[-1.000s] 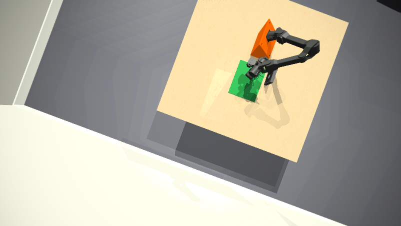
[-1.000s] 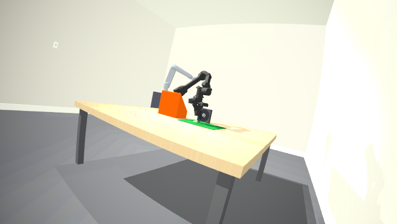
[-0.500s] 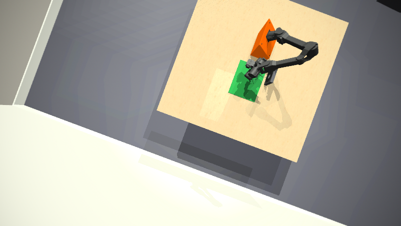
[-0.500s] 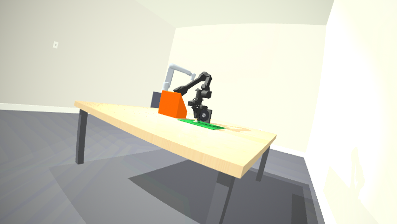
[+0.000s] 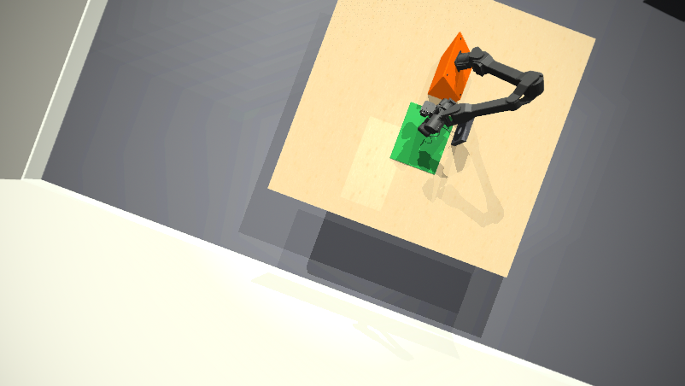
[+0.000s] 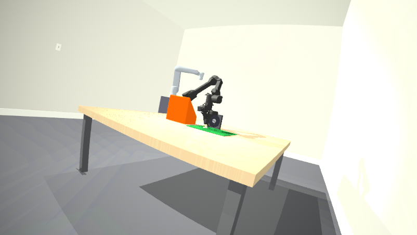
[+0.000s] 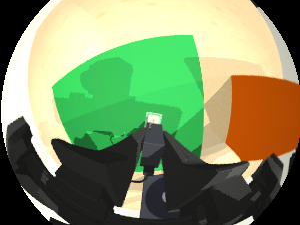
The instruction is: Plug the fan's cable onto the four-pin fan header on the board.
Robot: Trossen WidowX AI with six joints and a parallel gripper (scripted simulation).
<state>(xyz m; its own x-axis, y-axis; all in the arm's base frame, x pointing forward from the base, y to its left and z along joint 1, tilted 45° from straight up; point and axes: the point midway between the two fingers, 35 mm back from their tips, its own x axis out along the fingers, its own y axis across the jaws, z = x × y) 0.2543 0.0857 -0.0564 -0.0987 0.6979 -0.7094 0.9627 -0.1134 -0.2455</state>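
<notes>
Now: the dark fan cable plug 1 cm to the left of my gripper tip and 1 cm above it. From my gripper tip the other things lie so: dark square fan (2 cm behind, 15 cm to the left, 2 cm above); then green board (7 cm ahead, 1 cm to the left, 6 cm below).
</notes>
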